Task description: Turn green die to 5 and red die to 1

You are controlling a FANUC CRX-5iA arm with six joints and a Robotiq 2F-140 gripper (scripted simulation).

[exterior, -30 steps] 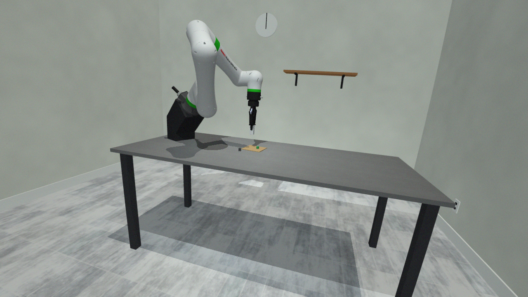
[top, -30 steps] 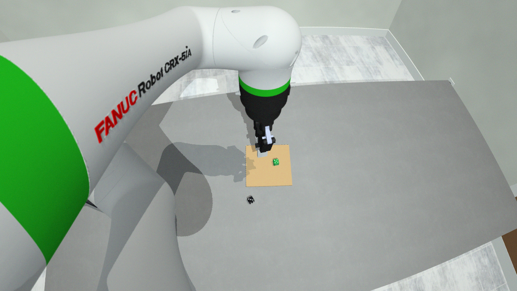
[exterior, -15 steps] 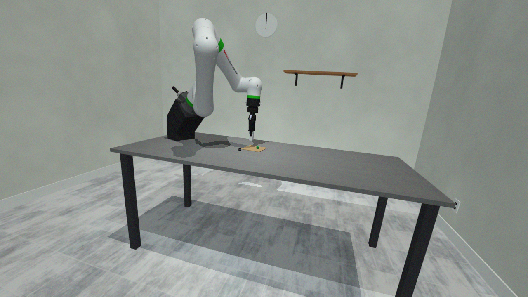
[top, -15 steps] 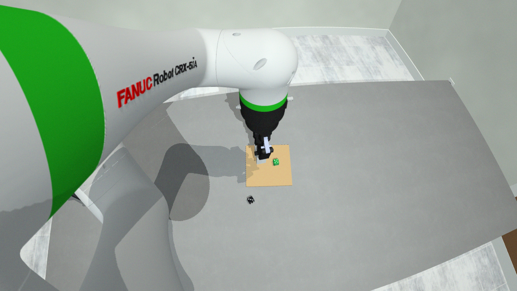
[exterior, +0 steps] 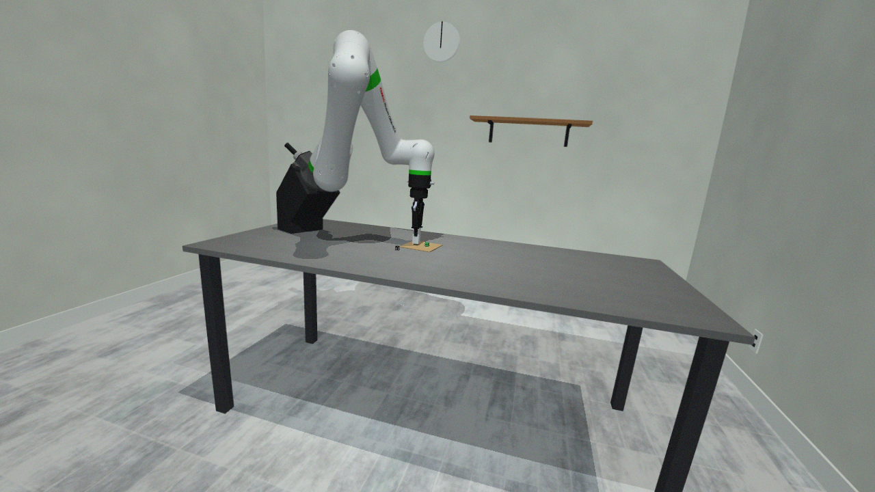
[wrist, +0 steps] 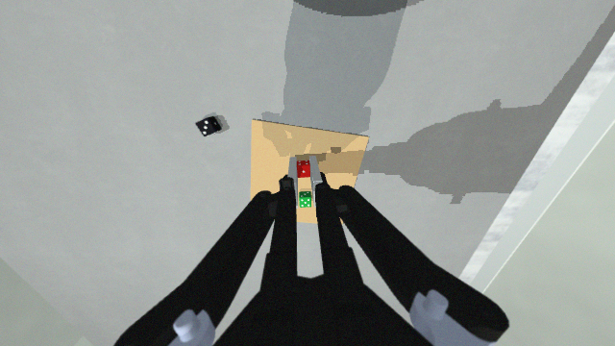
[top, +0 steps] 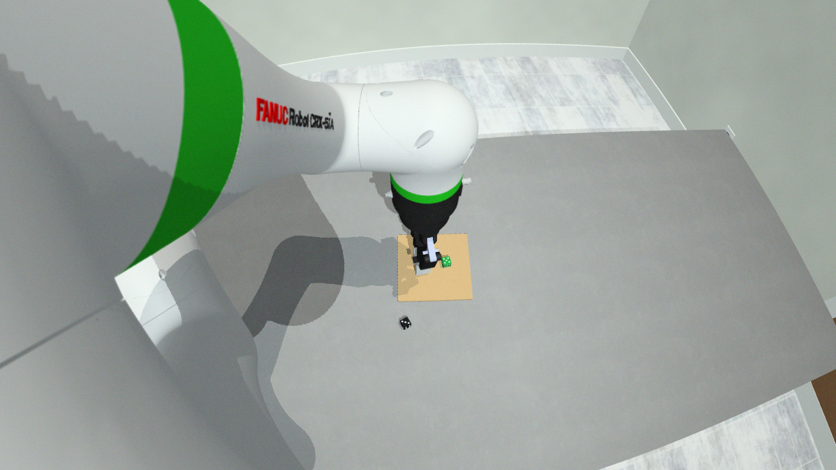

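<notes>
My gripper is now 30 mm above the red die. From my hand the other things lie so: green die (50 mm ahead, 30 mm below); then tan mat (40 mm below, 20 mm ahead); then black die (100 mm to the right, 60 mm behind, 40 mm below).
</notes>
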